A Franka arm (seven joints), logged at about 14 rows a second.
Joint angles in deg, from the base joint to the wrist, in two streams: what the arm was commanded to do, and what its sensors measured. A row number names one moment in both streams.
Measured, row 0:
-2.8 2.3 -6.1 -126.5 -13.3 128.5 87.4
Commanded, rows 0 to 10:
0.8 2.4 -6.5 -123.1 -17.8 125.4 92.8
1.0 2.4 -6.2 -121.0 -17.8 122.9 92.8
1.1 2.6 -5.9 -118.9 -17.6 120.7 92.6
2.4 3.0 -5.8 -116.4 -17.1 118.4 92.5
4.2 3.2 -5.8 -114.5 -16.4 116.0 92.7
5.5 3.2 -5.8 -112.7 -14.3 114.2 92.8
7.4 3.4 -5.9 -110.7 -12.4 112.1 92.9
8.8 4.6 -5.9 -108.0 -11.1 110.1 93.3
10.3 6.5 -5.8 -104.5 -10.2 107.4 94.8
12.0 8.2 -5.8 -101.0 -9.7 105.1 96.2
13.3 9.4 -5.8 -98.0 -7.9 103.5 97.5
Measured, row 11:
10.7 4.7 -5.2 -106.2 -10.0 108.2 95.0
